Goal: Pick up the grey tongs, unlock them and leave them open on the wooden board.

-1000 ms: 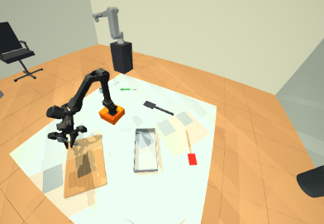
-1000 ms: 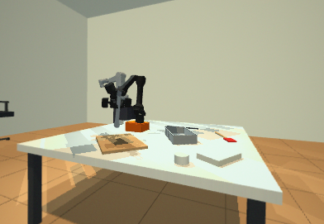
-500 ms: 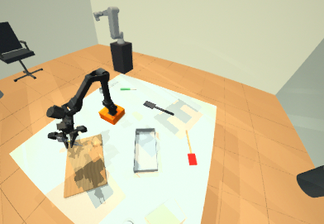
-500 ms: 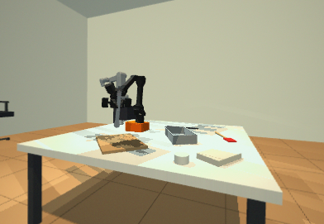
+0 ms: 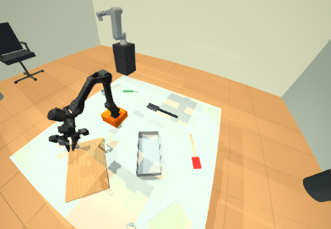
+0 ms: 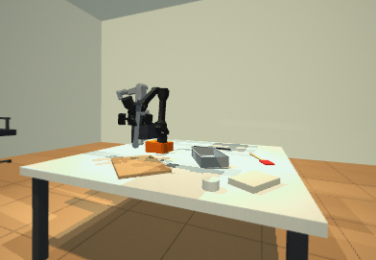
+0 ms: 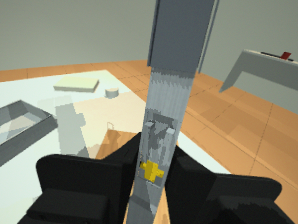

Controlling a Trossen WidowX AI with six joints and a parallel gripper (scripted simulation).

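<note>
The yellow lock piece is 30 mm behind my gripper tip, 20 mm to the left of it and 10 mm above it. Round my gripper tip: grey roasting tin: 290 mm ahead, 280 mm to the left, 190 mm below; then beige block: 580 mm ahead, 200 mm below; then wooden board: 210 mm below, 10 mm to the left, 10 mm behind.
</note>
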